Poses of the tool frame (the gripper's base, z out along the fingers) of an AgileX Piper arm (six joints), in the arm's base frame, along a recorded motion.
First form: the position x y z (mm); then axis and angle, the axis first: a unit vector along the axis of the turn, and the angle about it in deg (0 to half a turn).
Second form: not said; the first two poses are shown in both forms.
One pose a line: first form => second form
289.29 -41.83 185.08 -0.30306 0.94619 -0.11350 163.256 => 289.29 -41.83 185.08 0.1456 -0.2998 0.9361 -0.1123
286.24 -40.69 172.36 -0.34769 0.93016 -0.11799 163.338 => 286.24 -40.69 172.36 0.1449 -0.3440 0.9203 -0.1167
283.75 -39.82 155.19 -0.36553 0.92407 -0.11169 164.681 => 283.75 -39.82 155.19 0.1333 -0.3623 0.9158 -0.1107
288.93 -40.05 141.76 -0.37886 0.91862 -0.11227 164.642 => 288.93 -40.05 141.76 0.1336 -0.3755 0.9104 -0.1113
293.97 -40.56 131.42 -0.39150 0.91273 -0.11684 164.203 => 293.97 -40.56 131.42 0.1374 -0.3878 0.9041 -0.1157
